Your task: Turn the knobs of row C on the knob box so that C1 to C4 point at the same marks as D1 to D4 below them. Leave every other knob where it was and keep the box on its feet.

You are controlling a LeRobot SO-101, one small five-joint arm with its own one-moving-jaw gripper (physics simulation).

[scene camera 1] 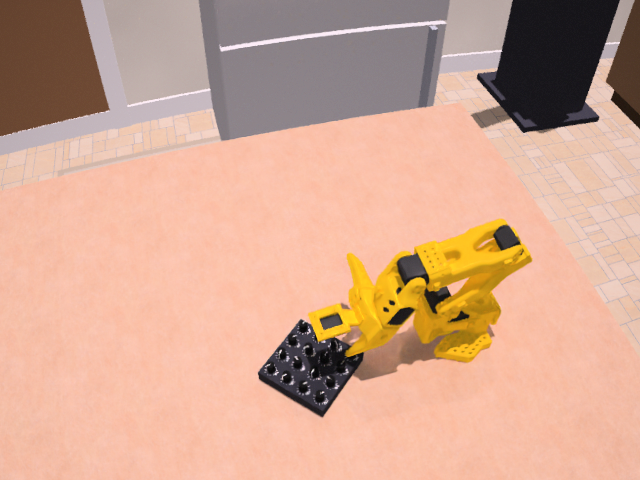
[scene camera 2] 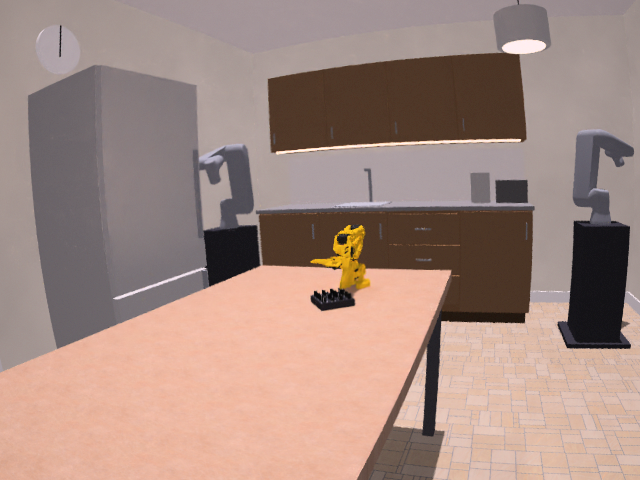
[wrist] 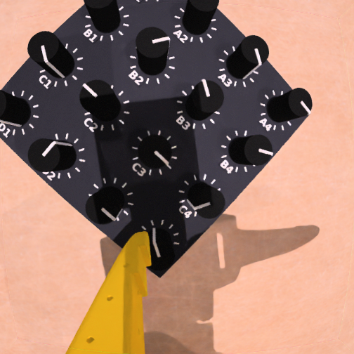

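Seen in the pictures: hand at its tool point: (scene camera 1: 347,352) (scene camera 2: 339,287); arm's base at its link origin: (scene camera 1: 442,335) (scene camera 2: 353,287).
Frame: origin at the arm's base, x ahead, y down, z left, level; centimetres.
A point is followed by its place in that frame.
The dark knob box (scene camera 1: 291,396) {z 3.7, x 24.4, y -1.0 cm} (scene camera 2: 336,306) {z 3.0, x 25.0, y -0.8 cm} (wrist: 145,110) stands flat. In the wrist view, C1 (wrist: 52,55) points down, C2 (wrist: 101,102) up-left, C3 (wrist: 154,150) down-right and C4 (wrist: 207,200) left. D1 (wrist: 11,109) is cut off by the left edge, D2 (wrist: 50,154) points up-right, D3 (wrist: 104,202) down-right and D4 (wrist: 162,249) up. My gripper (scene camera 1: 349,305) is fully open and empty; one notched jaw (wrist: 135,260) shows in the wrist view. Its tip is over the box's near corner, left of D4, and hides D4's label. Contact cannot be told.
Rows A and B, with B3 (wrist: 204,100) and B4 (wrist: 250,150), lie beyond row C on the box. The box stands on the pink table top (scene camera 1: 155,284) {z -21.4, x 40.7, y 0.0 cm} (scene camera 2: 206,387) {z -3.6, x 80.3, y 0.0 cm}. The yellow arm (scene camera 1: 454,263) {z 1.3, x 3.0, y -19.9 cm} (scene camera 2: 354,250) {z 3.4, x 8.5, y -14.7 cm} reaches in from its base; its shadow crosses the box.
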